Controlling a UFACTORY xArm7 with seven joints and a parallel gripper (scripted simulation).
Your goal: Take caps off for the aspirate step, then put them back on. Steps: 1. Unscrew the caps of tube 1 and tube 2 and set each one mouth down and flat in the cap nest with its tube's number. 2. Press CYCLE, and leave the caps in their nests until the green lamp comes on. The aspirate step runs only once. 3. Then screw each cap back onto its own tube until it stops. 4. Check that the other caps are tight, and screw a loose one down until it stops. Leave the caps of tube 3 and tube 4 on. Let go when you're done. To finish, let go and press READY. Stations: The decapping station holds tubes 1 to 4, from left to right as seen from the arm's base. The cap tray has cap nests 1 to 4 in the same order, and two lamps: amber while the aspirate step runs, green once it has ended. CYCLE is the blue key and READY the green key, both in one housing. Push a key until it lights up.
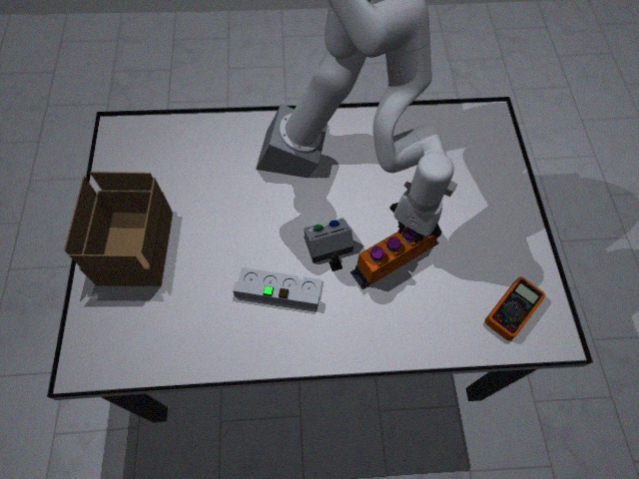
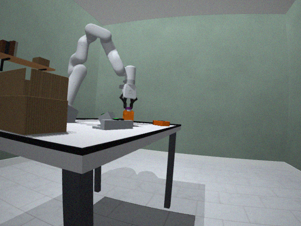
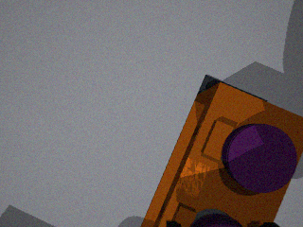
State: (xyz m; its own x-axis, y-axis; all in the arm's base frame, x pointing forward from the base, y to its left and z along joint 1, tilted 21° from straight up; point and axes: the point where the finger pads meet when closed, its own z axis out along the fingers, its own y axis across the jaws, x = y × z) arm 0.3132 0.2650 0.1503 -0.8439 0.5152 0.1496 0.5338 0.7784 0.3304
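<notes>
Right now the purple cap is 2 cm below my hand. The rest, counted from my hand: tube 1: 4 cm to the left, 3 cm behind, 2 cm below; blue key: 19 cm to the right, 7 cm below, 5 cm behind; grey key housing: 21 cm to the right, 8 cm below, 2 cm behind.
</notes>
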